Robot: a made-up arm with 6 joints. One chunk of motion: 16 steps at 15 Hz.
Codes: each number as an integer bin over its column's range. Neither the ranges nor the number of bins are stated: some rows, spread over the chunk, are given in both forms.
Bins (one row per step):
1: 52 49 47 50 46 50
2: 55 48 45 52 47 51
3: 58 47 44 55 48 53
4: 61 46 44 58 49 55
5: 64 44 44 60 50 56
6: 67 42 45 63 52 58
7: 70 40 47 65 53 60
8: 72 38 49 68 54 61
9: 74 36 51 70 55 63
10: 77 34 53 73 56 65
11: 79 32 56 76 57 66
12: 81 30 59 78 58 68
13: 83 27 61 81 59 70
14: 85 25 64 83 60 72
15: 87 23 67 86 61 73
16: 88 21 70 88 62 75
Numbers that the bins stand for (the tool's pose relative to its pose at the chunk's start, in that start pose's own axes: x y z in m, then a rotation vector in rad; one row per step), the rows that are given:
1: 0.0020 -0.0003 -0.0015 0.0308 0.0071 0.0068
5: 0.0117 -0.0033 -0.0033 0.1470 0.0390 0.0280
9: 0.0198 -0.0082 0.0009 0.2631 0.0789 0.0527
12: 0.0255 -0.0118 0.0058 0.3561 0.1028 0.0704
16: 0.0311 -0.0173 0.0124 0.4722 0.1347 0.0952
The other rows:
2: 0.0044 -0.0009 -0.0027 0.0540 0.0151 0.0103
3: 0.0069 -0.0015 -0.0033 0.0889 0.0230 0.0174
4: 0.0093 -0.0021 -0.0033 0.1237 0.0310 0.0244
6: 0.0141 -0.0045 -0.0027 0.1818 0.0549 0.0351
7: 0.0166 -0.0058 -0.0015 0.2051 0.0629 0.0421
8: 0.0182 -0.0070 -0.0003 0.2399 0.0709 0.0457
10: 0.0222 -0.0094 0.0021 0.2980 0.0869 0.0598
11: 0.0238 -0.0106 0.0039 0.3328 0.0948 0.0633
13: 0.0271 -0.0136 0.0070 0.3909 0.1108 0.0775
14: 0.0287 -0.0148 0.0088 0.4141 0.1188 0.0845
15: 0.0303 -0.0161 0.0106 0.4490 0.1268 0.0881

